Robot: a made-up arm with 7 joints. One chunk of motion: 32 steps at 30 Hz.
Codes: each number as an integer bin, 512 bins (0 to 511) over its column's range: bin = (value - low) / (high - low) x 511, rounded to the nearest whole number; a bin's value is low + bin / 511 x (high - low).
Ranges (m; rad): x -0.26..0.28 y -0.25..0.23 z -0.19..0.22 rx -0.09..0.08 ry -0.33..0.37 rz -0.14..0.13
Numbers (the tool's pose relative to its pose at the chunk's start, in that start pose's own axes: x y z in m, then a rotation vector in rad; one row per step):
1: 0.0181 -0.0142 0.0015 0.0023 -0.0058 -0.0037
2: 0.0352 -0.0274 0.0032 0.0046 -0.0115 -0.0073
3: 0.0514 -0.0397 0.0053 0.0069 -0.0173 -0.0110
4: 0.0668 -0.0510 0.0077 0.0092 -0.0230 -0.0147
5: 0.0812 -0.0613 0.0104 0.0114 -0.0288 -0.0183
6: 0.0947 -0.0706 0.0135 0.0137 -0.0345 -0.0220
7: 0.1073 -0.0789 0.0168 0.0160 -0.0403 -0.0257
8: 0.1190 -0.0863 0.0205 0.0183 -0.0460 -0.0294
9: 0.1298 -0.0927 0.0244 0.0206 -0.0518 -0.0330
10: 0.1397 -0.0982 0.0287 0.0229 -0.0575 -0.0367
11: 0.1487 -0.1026 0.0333 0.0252 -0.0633 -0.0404
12: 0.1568 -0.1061 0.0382 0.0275 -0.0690 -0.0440
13: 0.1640 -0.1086 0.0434 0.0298 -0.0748 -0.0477
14: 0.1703 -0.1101 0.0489 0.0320 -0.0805 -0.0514
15: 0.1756 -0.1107 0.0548 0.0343 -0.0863 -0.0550
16: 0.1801 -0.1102 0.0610 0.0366 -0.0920 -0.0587
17: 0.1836 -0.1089 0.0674 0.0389 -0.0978 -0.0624
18: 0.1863 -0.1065 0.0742 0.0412 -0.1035 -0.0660
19: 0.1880 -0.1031 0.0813 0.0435 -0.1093 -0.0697
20: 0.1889 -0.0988 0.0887 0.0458 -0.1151 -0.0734
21: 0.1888 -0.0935 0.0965 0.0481 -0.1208 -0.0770
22: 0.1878 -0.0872 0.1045 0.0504 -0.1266 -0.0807
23: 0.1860 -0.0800 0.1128 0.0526 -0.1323 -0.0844
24: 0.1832 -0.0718 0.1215 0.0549 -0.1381 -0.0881
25: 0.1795 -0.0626 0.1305 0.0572 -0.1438 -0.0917
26: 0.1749 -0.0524 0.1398 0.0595 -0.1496 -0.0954
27: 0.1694 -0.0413 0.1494 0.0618 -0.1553 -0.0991
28: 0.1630 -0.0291 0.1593 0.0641 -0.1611 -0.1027
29: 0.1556 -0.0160 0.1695 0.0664 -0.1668 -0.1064
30: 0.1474 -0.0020 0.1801 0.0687 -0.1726 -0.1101
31: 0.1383 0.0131 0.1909 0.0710 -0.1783 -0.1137
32: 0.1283 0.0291 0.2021 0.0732 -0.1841 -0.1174
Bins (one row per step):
1: 263 251 239 277 237 258
2: 279 237 241 284 233 251
3: 295 224 243 291 228 244
4: 309 212 246 298 224 237
5: 323 201 250 305 220 230
6: 336 191 254 312 216 223
7: 348 182 258 319 211 216
8: 359 174 262 326 207 209
9: 369 167 267 332 203 203
10: 378 162 273 339 199 196
11: 387 157 278 346 195 189
12: 394 153 284 353 191 182
13: 401 151 291 360 186 175
14: 407 149 298 367 182 168
15: 412 148 305 374 178 161
16: 416 149 313 381 174 154
17: 420 150 321 387 170 147
18: 422 153 329 394 165 140
19: 424 156 338 401 161 133
20: 425 161 347 408 157 126
21: 425 167 357 415 153 119
22: 424 173 367 422 148 112
23: 422 181 377 429 144 105
24: 419 190 388 436 140 98
25: 416 200 399 442 136 91
26: 412 210 411 449 132 84
27: 406 222 423 456 128 77
28: 400 235 435 463 123 71
29: 393 249 448 470 119 64
30: 386 264 461 477 115 57
31: 377 280 475 484 111 50
32: 367 297 489 491 107 43

